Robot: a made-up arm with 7 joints. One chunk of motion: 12 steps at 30 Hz.
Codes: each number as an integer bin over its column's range. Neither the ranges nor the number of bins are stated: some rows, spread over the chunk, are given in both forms.
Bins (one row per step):
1: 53 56 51 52 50 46 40
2: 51 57 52 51 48 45 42
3: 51 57 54 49 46 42 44
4: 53 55 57 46 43 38 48
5: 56 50 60 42 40 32 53
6: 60 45 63 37 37 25 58
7: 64 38 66 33 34 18 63
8: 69 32 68 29 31 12 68
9: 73 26 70 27 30 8 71
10: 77 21 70 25 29 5 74
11: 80 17 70 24 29 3 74
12: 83 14 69 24 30 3 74
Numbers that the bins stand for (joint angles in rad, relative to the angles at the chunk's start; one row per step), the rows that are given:
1: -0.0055 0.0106 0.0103 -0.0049 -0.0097 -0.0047 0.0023
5: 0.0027 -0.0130 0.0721 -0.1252 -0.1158 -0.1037 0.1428
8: 0.0382 -0.0839 0.1271 -0.2814 -0.2112 -0.2452 0.3049
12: 0.0764 -0.1548 0.1339 -0.3415 -0.2218 -0.3088 0.3698
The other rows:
2: -0.0109 0.0145 0.0172 -0.0170 -0.0309 -0.0118 0.0239
3: -0.0109 0.0145 0.0309 -0.0410 -0.0521 -0.0330 0.0456
4: -0.0055 0.0067 0.0515 -0.0771 -0.0839 -0.0613 0.0888
6: 0.0136 -0.0327 0.0927 -0.1853 -0.1476 -0.1532 0.1969
7: 0.0245 -0.0603 0.1133 -0.2333 -0.1794 -0.2027 0.2509
9: 0.0491 -0.1076 0.1408 -0.3055 -0.2218 -0.2734 0.3374
10: 0.0600 -0.1273 0.1408 -0.3295 -0.2324 -0.2946 0.3698
11: 0.0682 -0.1430 0.1408 -0.3415 -0.2324 -0.3088 0.3698

